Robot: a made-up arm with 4 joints. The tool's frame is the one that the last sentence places.
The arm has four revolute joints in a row. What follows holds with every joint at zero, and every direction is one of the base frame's. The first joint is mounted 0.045 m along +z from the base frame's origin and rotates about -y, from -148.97 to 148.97 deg. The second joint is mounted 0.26 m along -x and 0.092 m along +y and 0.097 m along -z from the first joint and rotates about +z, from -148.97 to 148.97 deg. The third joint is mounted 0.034 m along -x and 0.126 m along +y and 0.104 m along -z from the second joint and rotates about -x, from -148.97 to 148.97 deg. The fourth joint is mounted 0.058 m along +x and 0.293 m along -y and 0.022 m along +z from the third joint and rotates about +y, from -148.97 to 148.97 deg. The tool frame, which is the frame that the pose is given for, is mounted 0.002 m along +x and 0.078 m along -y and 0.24 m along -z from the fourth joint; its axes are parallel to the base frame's.
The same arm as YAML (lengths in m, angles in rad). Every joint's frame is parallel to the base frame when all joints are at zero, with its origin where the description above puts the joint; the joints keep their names.
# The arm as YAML. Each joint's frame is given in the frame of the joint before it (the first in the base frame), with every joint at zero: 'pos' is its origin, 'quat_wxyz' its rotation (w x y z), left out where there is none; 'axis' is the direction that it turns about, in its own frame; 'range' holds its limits. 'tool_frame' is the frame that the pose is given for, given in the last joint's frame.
length_unit: m
angle_unit: rad
joints:
  - joint: joint 1
    pos: [0.0, 0.0, 0.045]
    axis: [0.0, -1.0, 0.0]
    range: [-2.6, 2.6]
  - joint: joint 2
    pos: [-0.26, 0.092, -0.097]
    axis: [0.0, 0.0, 1.0]
    range: [-2.6, 2.6]
  - joint: joint 3
    pos: [-0.034, 0.126, -0.104]
    axis: [-1.0, 0.0, 0.0]
    range: [-2.6, 2.6]
  - joint: joint 4
    pos: [0.058, -0.293, 0.022]
    axis: [0.0, 1.0, 0.0]
    range: [-2.6, 2.6]
tool_frame:
  pos: [0.002, -0.078, -0.24]

